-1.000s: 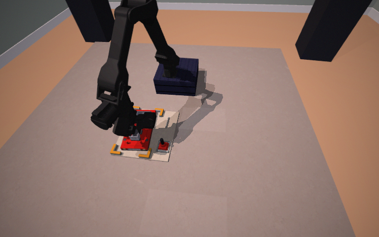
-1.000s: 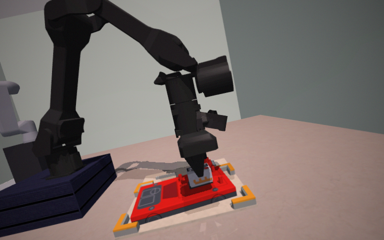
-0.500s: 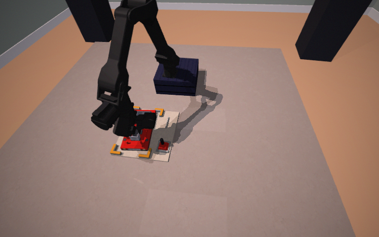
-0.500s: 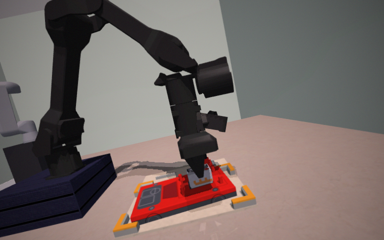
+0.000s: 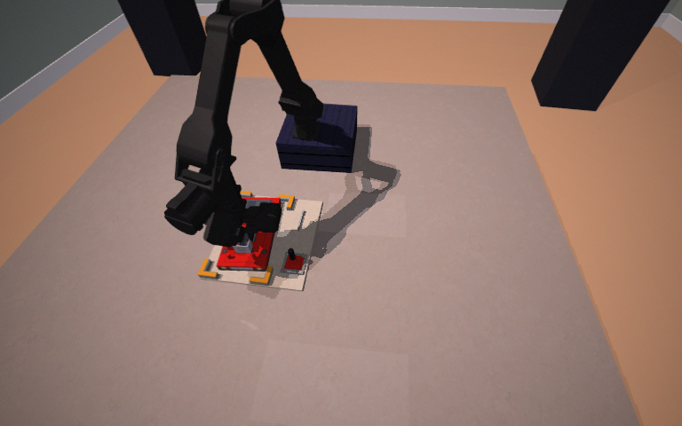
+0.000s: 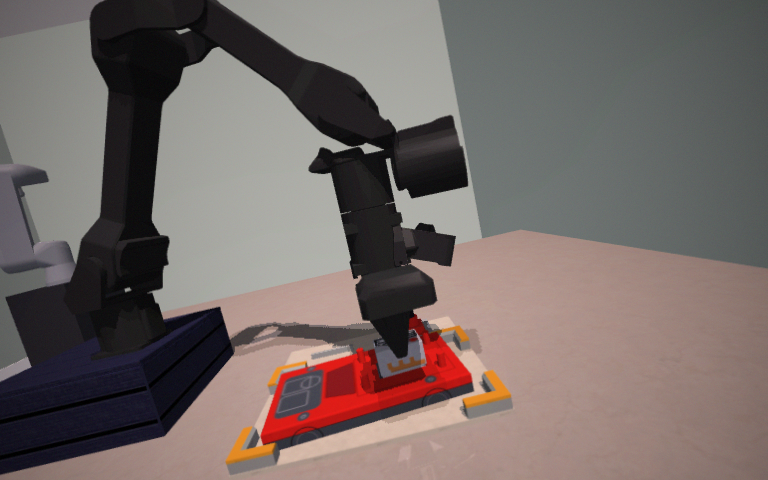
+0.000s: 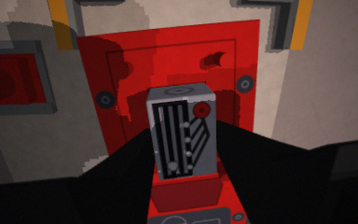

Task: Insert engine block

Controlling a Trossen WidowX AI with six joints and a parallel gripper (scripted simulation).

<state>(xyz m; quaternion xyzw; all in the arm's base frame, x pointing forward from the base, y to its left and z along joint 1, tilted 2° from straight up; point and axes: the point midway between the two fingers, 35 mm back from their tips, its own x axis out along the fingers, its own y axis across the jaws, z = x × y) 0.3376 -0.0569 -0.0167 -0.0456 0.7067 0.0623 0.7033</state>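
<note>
The grey engine block lies 10 mm below my gripper tip. Also, from my gripper tip: black peg 110 mm to the left, 20 mm ahead, 10 mm below.
</note>
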